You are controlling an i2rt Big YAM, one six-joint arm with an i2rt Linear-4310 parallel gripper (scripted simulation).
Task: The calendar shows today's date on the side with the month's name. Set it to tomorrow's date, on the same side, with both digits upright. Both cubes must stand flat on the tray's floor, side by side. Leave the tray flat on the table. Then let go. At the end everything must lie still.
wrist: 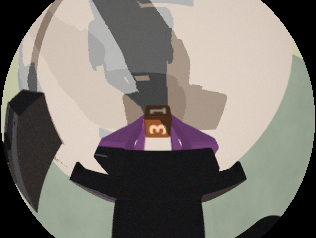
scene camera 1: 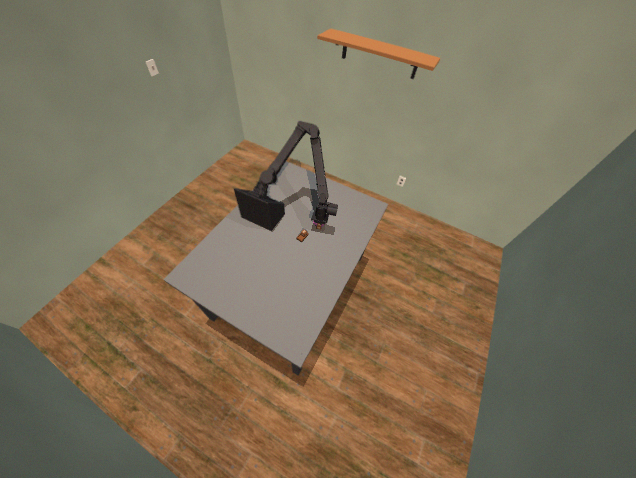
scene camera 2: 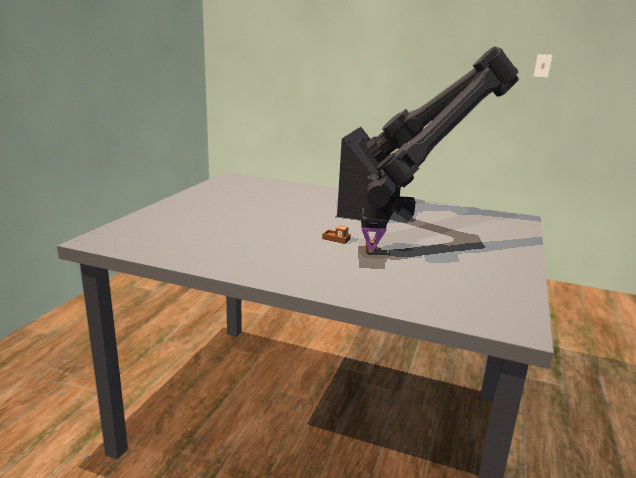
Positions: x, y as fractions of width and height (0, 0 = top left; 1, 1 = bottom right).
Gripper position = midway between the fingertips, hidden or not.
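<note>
The gripper (scene camera 2: 0.58, 0.52) is visible; it also appears in the wrist view (wrist: 0.50, 0.50).
</note>
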